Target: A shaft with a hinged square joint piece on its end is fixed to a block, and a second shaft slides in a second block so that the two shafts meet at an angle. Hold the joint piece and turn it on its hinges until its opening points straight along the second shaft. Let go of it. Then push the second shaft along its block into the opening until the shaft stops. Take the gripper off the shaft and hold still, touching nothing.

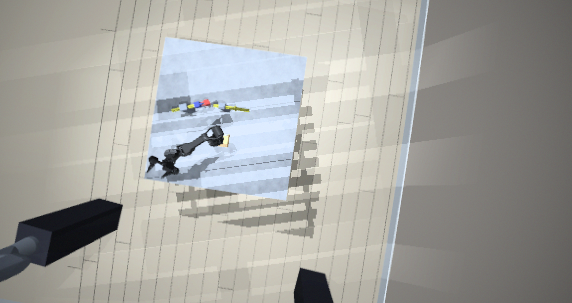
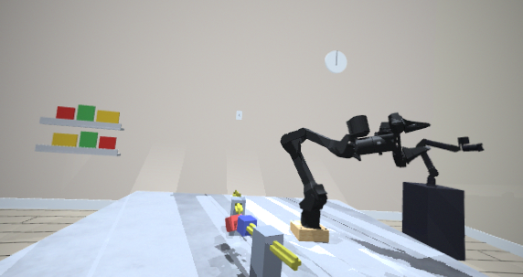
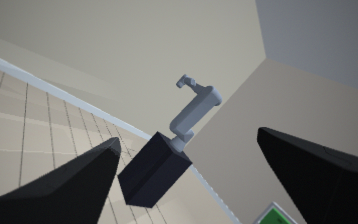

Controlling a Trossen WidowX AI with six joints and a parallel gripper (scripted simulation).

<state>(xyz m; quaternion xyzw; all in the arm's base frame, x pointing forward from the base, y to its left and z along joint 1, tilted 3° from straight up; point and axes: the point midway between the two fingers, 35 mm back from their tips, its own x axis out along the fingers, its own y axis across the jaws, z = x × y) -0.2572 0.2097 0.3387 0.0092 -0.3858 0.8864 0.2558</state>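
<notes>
Right now my gripper tip is 570 mm short of the red joint piece, 310 mm above it and 40 mm to the left of it.
</notes>
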